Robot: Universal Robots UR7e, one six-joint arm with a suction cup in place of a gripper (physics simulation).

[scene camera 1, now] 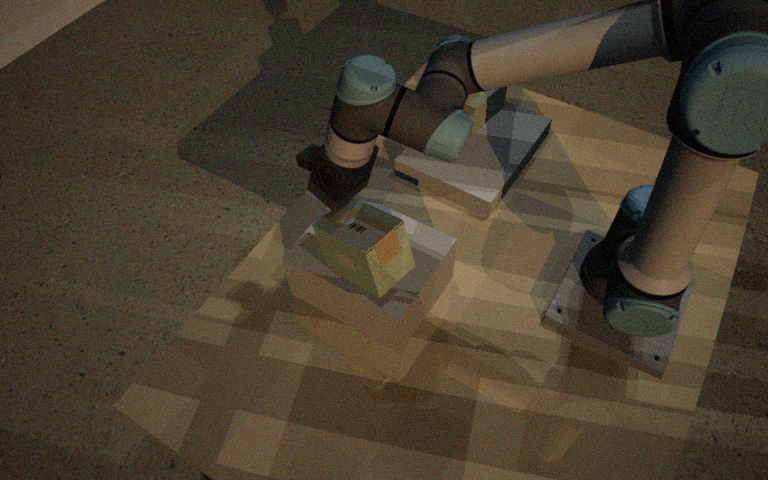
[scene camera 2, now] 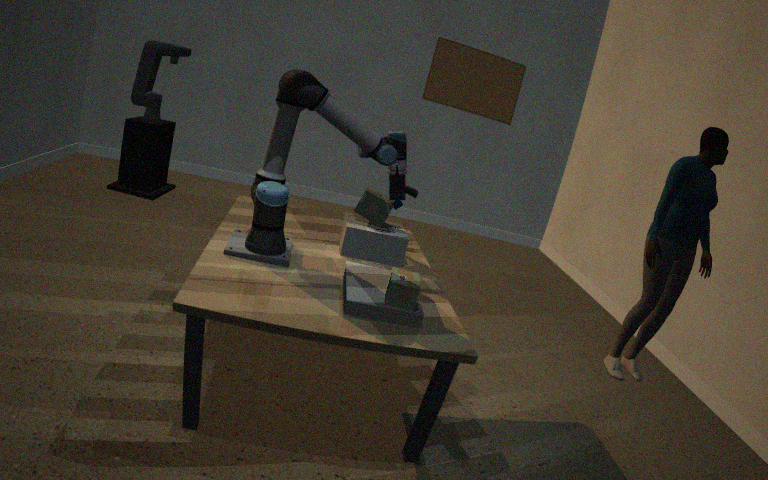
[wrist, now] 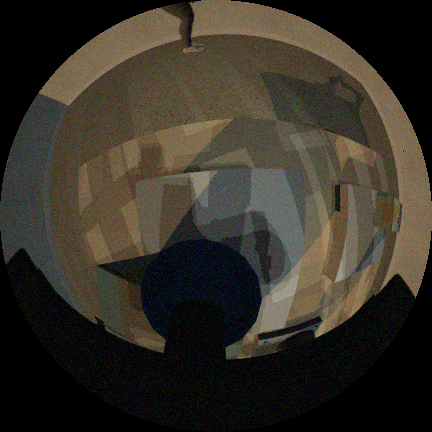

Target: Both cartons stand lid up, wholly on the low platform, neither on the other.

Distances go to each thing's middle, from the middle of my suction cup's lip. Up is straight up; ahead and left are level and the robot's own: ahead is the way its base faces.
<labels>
The taller grey block (wrist: 259,212) is 160 mm below my suction cup, 60 mm behind it and 10 mm to the right of it. Also, from my suction cup: low grey platform (scene camera 1: 493,157) 450 mm to the right, 200 mm below, 20 mm behind.
</labels>
